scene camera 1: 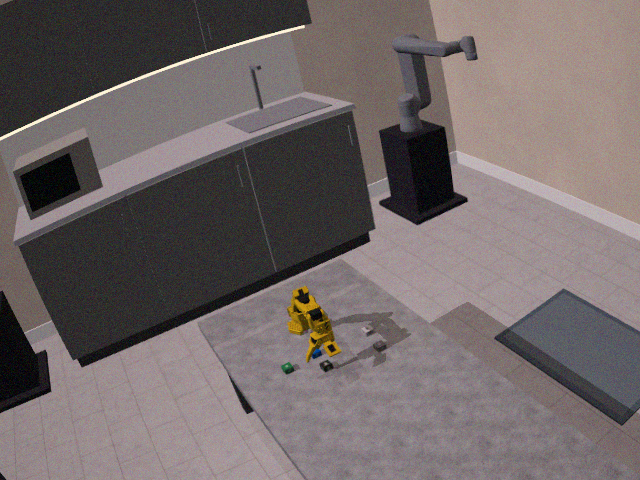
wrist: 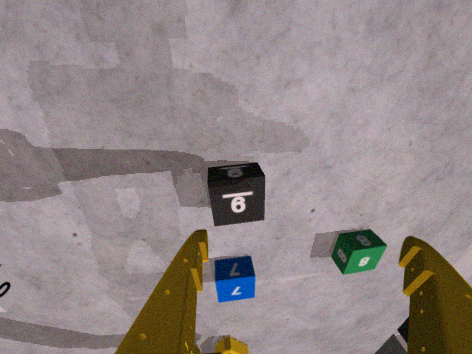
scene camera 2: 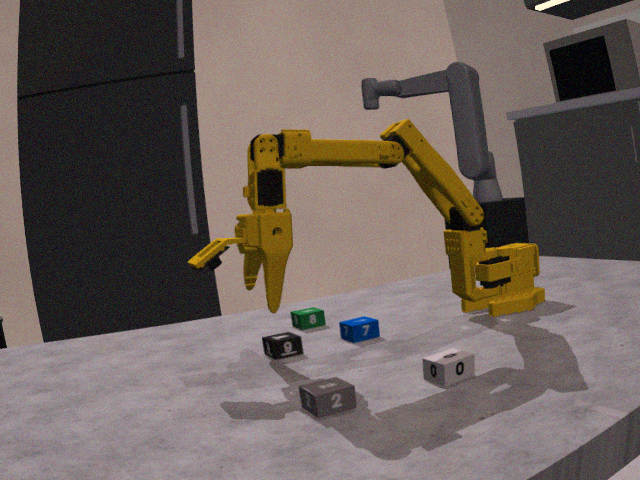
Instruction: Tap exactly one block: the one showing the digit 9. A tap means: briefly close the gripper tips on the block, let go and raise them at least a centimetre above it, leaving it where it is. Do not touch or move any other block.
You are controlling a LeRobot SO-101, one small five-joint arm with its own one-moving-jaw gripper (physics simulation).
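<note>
The black block showing the underlined digit 9 sits flat on the table. In the wrist view its digit is upside down, with the bar above it. My gripper is open, with a wide V-shaped gap between its jaws and nothing held. In scene camera 2 its tips hang clearly above the table, higher than the black block and apart from it. In the wrist view the black block lies beyond the tips, nearer the left jaw.
A blue block 7 and a green block 8 stand near the black block. A grey block 2 and a white block 0 stand farther off.
</note>
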